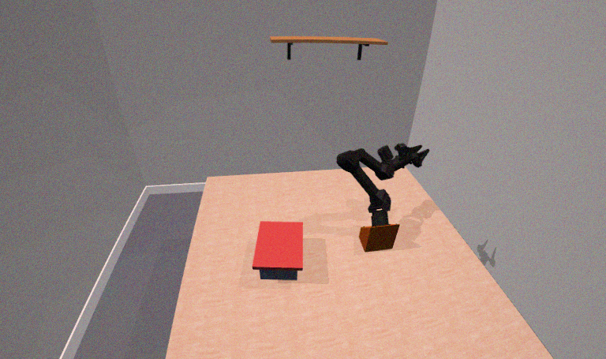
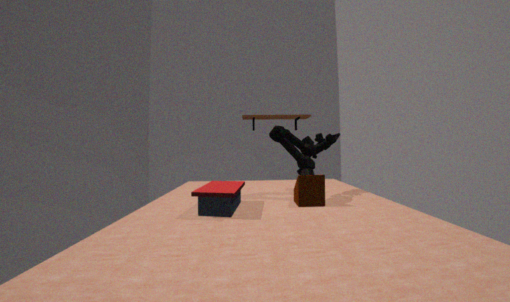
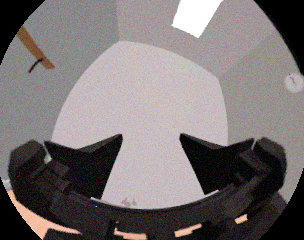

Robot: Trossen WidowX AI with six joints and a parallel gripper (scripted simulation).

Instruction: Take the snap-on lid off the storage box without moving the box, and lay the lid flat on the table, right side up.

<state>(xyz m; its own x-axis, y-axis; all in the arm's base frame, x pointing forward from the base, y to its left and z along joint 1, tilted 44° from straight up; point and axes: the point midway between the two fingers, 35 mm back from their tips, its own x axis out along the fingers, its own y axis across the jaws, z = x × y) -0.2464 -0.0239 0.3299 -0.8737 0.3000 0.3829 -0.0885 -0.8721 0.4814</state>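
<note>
The red lid is 71 cm ahead of my gripper tip, 30 cm to the left of it and 26 cm below it. From my gripper tip the other things lie so: storage box: 71 cm ahead, 30 cm to the left, 31 cm below.
</note>
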